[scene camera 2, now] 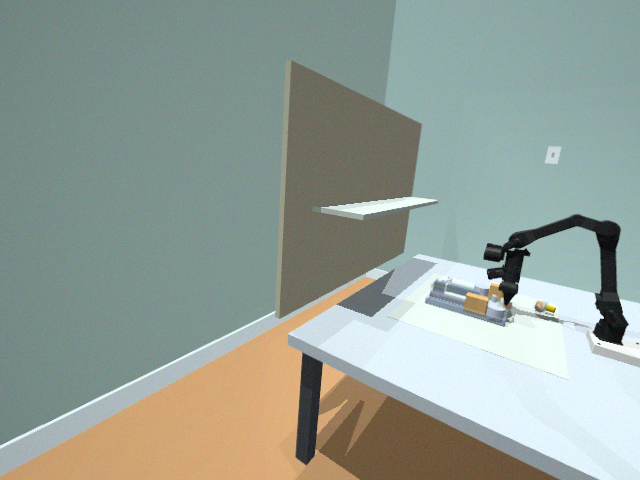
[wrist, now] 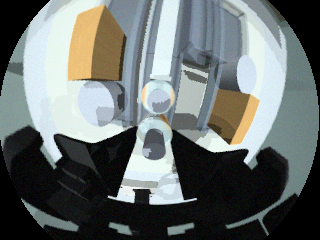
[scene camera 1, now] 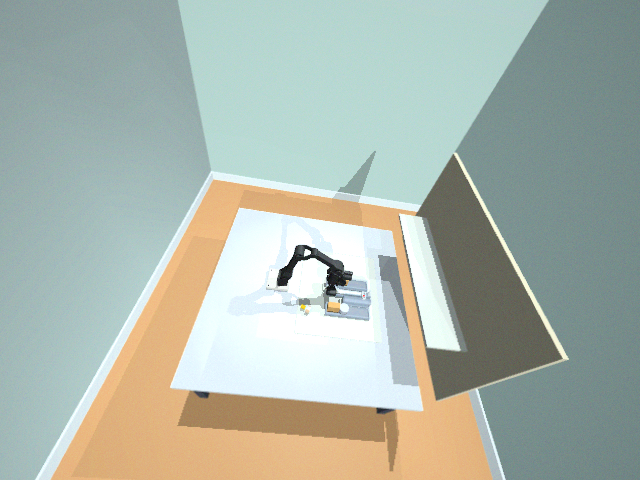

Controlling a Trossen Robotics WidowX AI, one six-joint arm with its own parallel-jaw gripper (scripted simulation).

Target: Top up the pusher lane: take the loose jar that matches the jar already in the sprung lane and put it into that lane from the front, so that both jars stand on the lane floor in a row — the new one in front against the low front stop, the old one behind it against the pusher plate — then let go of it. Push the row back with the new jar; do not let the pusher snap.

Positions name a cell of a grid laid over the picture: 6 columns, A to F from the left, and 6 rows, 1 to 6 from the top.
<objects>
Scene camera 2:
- my gripper: E4
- white shelf: D3
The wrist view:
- my gripper: C4
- orange box: B2
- orange box: E3
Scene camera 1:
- white shelf: E5
</objects>
